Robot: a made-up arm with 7 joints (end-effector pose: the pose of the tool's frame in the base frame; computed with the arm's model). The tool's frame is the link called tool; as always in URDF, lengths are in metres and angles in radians.
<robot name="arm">
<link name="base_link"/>
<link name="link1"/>
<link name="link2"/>
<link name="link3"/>
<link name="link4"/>
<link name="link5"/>
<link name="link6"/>
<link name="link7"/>
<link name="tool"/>
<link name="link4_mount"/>
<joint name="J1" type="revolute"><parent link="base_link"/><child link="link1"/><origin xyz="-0.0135 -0.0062 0.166"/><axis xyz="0 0 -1"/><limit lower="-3.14" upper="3.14" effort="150" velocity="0.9"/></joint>
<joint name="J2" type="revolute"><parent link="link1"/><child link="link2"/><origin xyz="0.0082 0.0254 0.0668"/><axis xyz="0 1 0"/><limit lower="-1.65" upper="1.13" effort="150" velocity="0.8"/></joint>
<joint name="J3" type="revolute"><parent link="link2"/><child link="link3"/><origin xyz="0.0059 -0.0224 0.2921"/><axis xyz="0 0 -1"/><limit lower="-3.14" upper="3.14" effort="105" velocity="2.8"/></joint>
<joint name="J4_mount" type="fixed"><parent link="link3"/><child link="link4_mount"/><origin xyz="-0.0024 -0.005 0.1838"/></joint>
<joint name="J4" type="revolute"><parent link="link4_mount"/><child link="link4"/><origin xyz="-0.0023 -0.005 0.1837"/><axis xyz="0 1 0"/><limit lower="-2" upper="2.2" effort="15" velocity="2.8"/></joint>
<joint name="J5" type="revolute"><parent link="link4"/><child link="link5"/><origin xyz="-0.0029 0.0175 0.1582"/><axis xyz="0 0 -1"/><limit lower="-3.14" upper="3.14" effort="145" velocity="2.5"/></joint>
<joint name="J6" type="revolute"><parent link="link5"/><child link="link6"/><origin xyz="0.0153 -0.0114 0.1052"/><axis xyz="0 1 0"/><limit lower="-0.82" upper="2.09" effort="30" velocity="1.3"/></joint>
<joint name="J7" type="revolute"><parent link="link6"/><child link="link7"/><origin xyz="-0.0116 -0.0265 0.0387"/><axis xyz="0 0 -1"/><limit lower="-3.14" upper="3.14" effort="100" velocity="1.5"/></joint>
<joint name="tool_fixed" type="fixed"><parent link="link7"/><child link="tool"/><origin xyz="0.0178 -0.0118 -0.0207" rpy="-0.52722 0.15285 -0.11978"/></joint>
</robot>
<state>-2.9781 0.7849 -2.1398 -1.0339 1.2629 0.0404 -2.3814</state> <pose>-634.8 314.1 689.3 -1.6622 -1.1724 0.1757</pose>
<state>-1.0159 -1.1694 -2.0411 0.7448 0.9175 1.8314 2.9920</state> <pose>-604.1 -595.1 534.6 0.7316 -0.0653 -2.8682</pose>
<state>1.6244 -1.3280 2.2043 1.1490 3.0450 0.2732 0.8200</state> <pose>-204.0 789.0 339.7 -3.1149 -1.3808 1.6270</pose>
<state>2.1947 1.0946 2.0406 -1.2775 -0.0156 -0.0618 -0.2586</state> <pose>-228.3 -748.3 497.5 -2.3466 -0.4655 -2.6597</pose>
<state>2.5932 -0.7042 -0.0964 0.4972 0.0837 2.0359 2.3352</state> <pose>348.0 237.7 1024.5 -2.3224 -0.9365 2.1888</pose>
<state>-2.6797 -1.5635 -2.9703 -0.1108 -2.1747 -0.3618 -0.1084</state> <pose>844.2 -382.4 246.1 1.0150 -0.4337 0.9510</pose>
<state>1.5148 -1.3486 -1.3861 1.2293 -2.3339 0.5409 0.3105</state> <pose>220.0 718.9 386.3 1.5316 1.0547 2.8527</pose>
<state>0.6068 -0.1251 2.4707 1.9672 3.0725 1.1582 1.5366</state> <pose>-329.0 -51.1 781.1 0.3861 0.0227 -1.4751</pose>
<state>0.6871 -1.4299 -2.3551 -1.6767 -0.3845 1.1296 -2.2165</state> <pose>-616.1 225.9 531.5 0.8485 0.3470 -1.5091</pose>
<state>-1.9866 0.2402 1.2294 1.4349 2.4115 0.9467 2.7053</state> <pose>100.6 379.0 915.6 0.1939 0.4163 1.4855</pose>
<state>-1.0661 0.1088 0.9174 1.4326 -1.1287 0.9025 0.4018</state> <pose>294.5 118.3 847.2 1.7286 0.7560 -3.1313</pose>
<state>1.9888 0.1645 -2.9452 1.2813 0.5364 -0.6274 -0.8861</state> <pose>105.6 65.6 1012.2 -0.5904 0.7665 1.3450</pose>
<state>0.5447 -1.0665 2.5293 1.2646 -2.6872 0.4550 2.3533</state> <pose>-735.0 204.1 409.4 1.3361 0.7044 -1.1821</pose>
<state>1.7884 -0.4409 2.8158 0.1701 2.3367 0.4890 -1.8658</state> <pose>65.5 385.5 1082.3 -0.2526 0.6268 1.0792</pose>
